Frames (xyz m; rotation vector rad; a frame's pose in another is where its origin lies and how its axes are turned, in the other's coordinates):
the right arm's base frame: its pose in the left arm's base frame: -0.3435 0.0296 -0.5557 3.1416 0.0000 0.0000
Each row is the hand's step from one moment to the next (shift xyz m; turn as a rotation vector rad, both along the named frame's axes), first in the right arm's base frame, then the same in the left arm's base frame.
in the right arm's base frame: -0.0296 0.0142 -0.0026 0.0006 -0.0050 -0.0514
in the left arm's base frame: -0.0296 -0.0142 0.0026 0.0006 0.0050 0.0514
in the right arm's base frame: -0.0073 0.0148 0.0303 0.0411 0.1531 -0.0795
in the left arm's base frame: -0.0073 -0.0148 -0.0303 0.0411 -0.1531 0.0795
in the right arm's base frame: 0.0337 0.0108 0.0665 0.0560 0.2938 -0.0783
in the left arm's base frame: 0.0337 -0.0108 -0.0665 0.0560 -0.2938 0.0783
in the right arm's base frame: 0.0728 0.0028 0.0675 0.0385 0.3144 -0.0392
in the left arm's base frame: 0.0728 -0.0028 -0.0675 0.0385 -0.3144 0.0392
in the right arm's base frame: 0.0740 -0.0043 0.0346 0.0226 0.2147 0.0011
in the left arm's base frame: 0.0740 0.0043 -0.0346 0.0226 -0.2147 -0.0011
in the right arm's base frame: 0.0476 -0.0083 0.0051 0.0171 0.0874 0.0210
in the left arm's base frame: 0.0476 0.0083 -0.0051 0.0171 -0.0874 -0.0210
